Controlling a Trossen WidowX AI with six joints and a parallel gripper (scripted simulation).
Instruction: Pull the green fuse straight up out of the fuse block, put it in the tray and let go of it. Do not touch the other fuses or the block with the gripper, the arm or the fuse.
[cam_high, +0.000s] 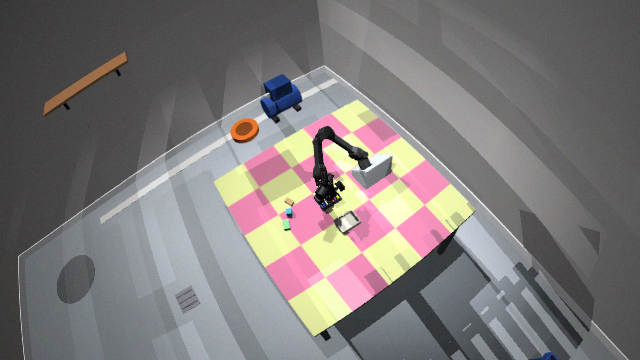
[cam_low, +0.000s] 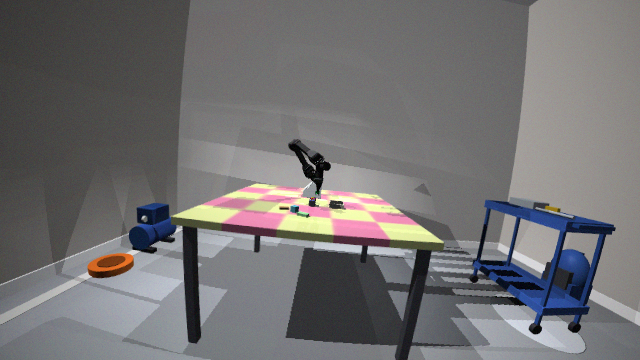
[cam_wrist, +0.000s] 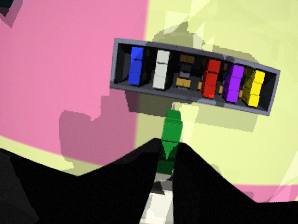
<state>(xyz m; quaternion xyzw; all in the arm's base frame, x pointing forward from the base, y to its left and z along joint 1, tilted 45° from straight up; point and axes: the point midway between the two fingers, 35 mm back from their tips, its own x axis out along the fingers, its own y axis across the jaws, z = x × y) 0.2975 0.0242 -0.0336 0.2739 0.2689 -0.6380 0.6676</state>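
Now: the white tray 140 mm to the left of my gripper tip, 100 mm below it and 20 mm behind it.
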